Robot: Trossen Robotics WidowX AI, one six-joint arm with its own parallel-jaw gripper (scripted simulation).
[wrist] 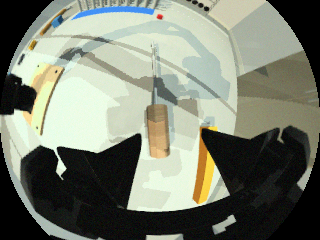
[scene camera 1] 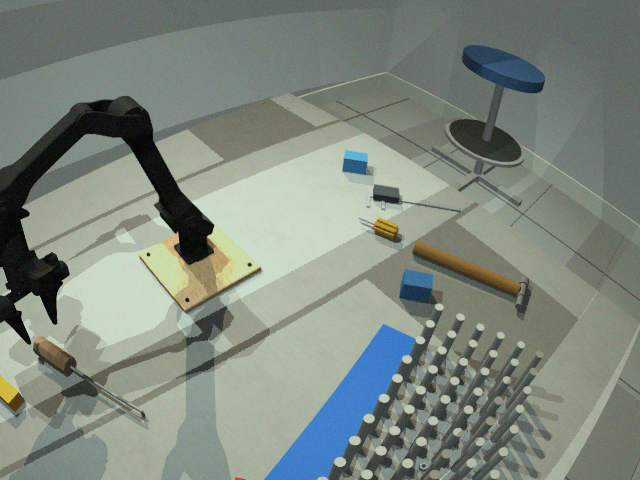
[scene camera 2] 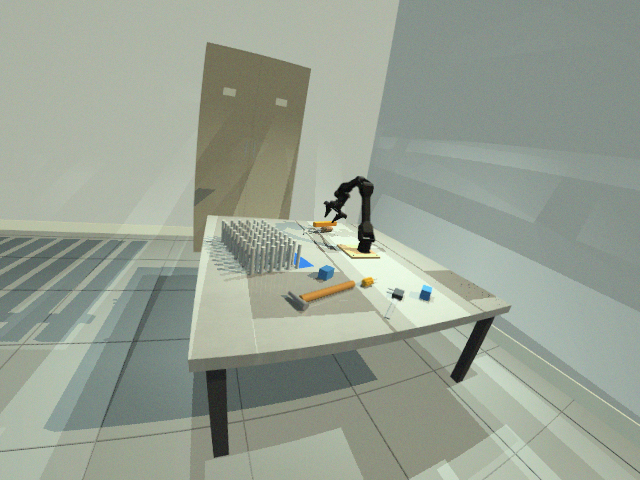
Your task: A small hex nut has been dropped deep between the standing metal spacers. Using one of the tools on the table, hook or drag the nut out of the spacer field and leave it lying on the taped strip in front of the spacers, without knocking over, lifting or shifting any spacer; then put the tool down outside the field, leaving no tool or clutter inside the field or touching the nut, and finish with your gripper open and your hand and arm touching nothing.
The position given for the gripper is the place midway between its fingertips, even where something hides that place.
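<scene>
Gripper [scene camera 1: 42, 333], seen also at [wrist: 172, 135]: open, holds nothing. A hook rod [scene camera 1: 48, 351] is visible, in the wrist view too [wrist: 157, 114]. Also present: an orange block [wrist: 204, 174], a blue block [scene camera 1: 415, 285], a hammer [scene camera 1: 441, 257] and a black-handled tool [scene camera 1: 382, 193].
</scene>
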